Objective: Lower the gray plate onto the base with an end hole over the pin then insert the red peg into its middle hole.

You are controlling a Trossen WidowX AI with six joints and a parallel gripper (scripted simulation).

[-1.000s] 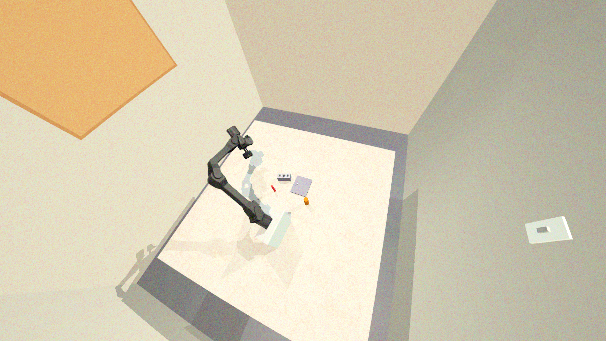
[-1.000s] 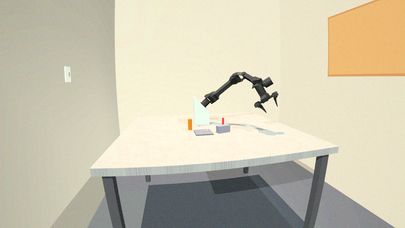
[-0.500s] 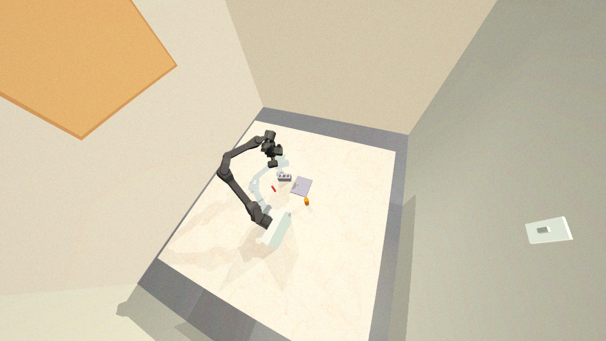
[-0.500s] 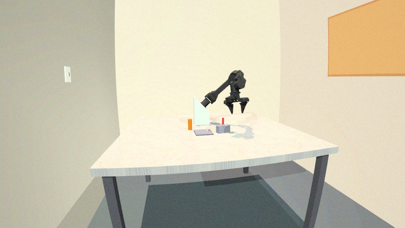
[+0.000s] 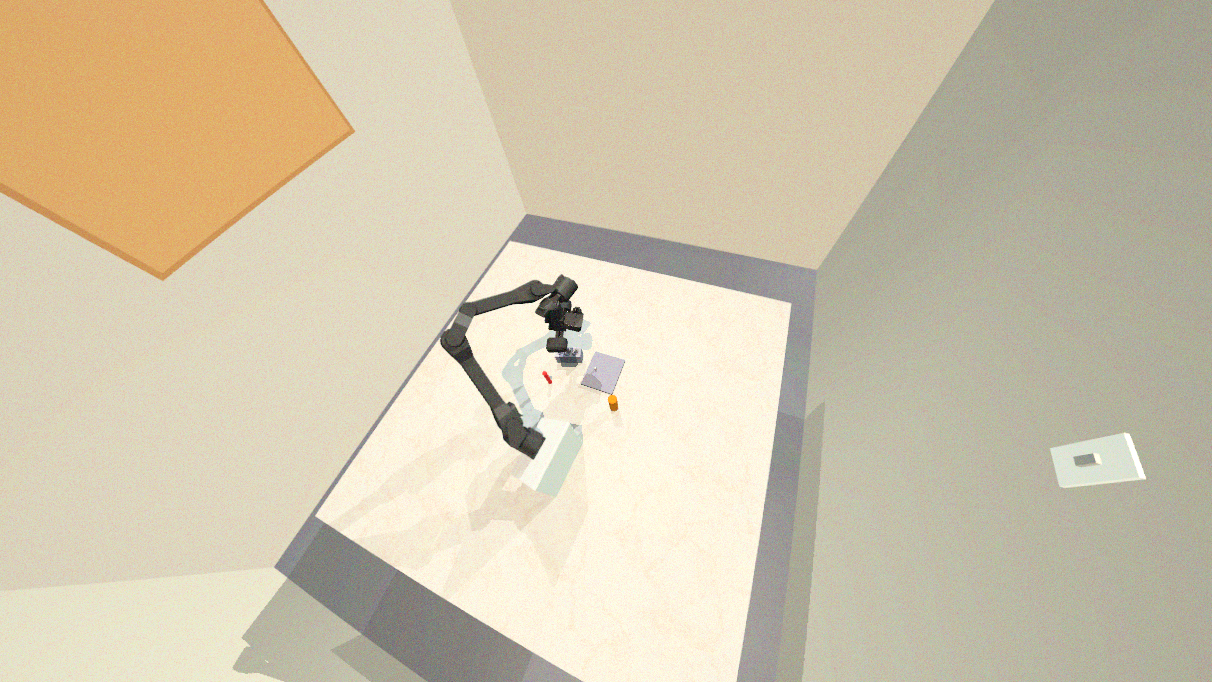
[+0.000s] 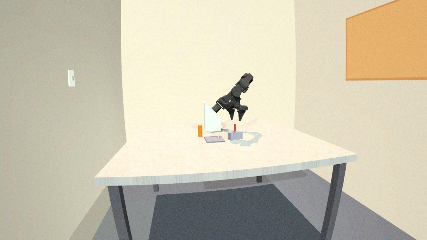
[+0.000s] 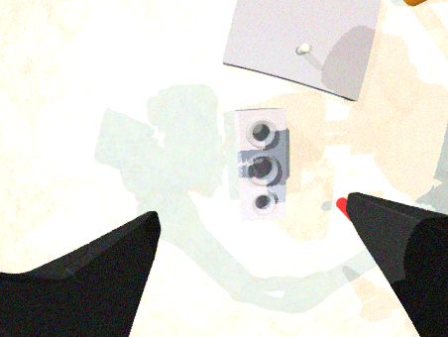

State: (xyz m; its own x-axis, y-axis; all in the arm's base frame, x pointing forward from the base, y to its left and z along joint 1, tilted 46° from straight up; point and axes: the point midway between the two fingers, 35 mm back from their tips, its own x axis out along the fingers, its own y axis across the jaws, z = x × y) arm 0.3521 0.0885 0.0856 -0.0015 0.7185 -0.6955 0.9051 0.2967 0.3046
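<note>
The gray plate is 90 mm below my gripper tip and 10 mm behind it. Round my gripper tip: red peg: 130 mm behind, 90 mm below, 20 mm to the left; then orange cylinder: 240 mm to the right, 110 mm behind, 90 mm below; then base: 130 mm to the right, 120 mm below, 20 mm behind.
</note>
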